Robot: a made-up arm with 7 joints. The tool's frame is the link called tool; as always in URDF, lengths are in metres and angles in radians.
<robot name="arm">
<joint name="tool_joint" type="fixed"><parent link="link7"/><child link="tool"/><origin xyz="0 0 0" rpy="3.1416 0 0"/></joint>
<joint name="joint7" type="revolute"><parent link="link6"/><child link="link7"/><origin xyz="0.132 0 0"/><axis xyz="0 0 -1"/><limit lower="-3.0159" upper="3.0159" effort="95" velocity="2.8"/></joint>
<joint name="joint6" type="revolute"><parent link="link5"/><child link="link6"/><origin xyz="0 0 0"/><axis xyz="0 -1 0"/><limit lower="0.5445" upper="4.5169" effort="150" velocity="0.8"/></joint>
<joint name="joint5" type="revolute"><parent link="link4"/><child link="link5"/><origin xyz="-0.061 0 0.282"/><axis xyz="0 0 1"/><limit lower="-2.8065" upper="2.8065" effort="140" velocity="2.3"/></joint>
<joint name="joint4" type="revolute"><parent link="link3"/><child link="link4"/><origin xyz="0.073 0 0"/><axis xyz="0 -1 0"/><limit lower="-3.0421" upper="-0.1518" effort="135" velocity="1.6"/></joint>
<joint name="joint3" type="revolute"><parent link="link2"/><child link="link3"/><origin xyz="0 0 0.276"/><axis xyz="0 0 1"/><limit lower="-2.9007" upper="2.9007" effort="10" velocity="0.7"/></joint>
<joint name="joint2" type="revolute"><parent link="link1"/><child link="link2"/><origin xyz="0 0 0"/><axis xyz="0 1 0"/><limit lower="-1.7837" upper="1.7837" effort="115" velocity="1.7"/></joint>
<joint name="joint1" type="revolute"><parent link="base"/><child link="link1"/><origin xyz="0 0 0.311"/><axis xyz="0 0 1"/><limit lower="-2.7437" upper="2.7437" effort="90" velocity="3.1"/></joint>
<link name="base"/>
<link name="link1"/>
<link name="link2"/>
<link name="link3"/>
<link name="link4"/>
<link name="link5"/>
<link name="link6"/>
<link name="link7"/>
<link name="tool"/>
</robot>
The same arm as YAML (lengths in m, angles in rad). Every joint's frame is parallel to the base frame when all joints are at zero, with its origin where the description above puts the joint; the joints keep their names.
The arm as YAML. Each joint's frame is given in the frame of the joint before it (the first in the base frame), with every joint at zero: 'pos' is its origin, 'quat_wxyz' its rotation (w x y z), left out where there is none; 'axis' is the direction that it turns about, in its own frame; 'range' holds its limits. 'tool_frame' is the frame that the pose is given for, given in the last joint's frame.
length_unit: m
angle_unit: rad
joints:
  - joint: joint1
    pos: [0.0, 0.0, 0.311]
    axis: [0.0, 0.0, 1.0]
    range: [-2.7437, 2.7437]
  - joint: joint2
    pos: [0.0, 0.0, 0.0]
    axis: [0.0, 1.0, 0.0]
    range: [-1.7837, 1.7837]
  - joint: joint3
    pos: [0.0, 0.0, 0.276]
    axis: [0.0, 0.0, 1.0]
    range: [-2.9007, 2.9007]
  - joint: joint4
    pos: [0.073, 0.0, 0.0]
    axis: [0.0, -1.0, 0.0]
    range: [-3.0421, -0.1518]
  - joint: joint5
    pos: [-0.061, 0.0, 0.282]
    axis: [0.0, 0.0, 1.0]
    range: [-2.8065, 2.8065]
  - joint: joint6
    pos: [0.0, 0.0, 0.0]
    axis: [0.0, -1.0, 0.0]
    range: [0.5445, 4.5169]
  - joint: joint7
    pos: [0.132, 0.0, 0.0]
    axis: [0.0, 0.0, -1.0]
    range: [-3.0159, 3.0159]
tool_frame:
  pos: [0.0, 0.0, 0.0]
  quat_wxyz: [0.000004, -1.0, 0.0, 0.0]

